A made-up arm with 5 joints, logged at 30 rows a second.
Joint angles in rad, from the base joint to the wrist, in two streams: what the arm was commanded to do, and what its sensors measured. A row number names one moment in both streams.
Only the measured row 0 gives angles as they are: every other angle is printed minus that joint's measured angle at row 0.
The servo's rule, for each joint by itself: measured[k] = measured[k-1] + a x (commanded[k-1-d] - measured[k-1]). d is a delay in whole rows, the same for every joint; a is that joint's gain. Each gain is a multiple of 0.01, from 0.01 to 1. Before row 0 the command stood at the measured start. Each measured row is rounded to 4 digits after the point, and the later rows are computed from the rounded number. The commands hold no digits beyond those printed.
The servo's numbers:
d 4
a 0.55 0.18 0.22 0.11 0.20
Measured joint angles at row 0: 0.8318, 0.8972, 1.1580, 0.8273, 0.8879
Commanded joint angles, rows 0 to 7: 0.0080, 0.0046, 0.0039, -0.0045, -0.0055; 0.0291, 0.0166, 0.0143, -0.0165, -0.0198; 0.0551, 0.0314, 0.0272, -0.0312, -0.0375; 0.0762, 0.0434, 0.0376, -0.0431, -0.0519; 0.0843, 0.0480, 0.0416, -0.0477, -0.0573; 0.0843, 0.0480, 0.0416, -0.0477, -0.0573; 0.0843, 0.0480, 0.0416, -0.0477, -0.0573; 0.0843, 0.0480, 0.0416, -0.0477, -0.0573
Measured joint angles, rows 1 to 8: 0.0000, 0.0000, 0.0000, 0.0000, 0.0000; 0.0000, 0.0000, 0.0000, 0.0000, 0.0000; 0.0000, 0.0000, 0.0000, 0.0000, 0.0000; 0.0000, 0.0000, 0.0000, 0.0000, 0.0000; 0.0044, 0.0008, 0.0009, -0.0005, -0.0011; 0.0180, 0.0036, 0.0038, -0.0023, -0.0048; 0.0384, 0.0086, 0.0089, -0.0055, -0.0113; 0.0592, 0.0149, 0.0152, -0.0096, -0.0194
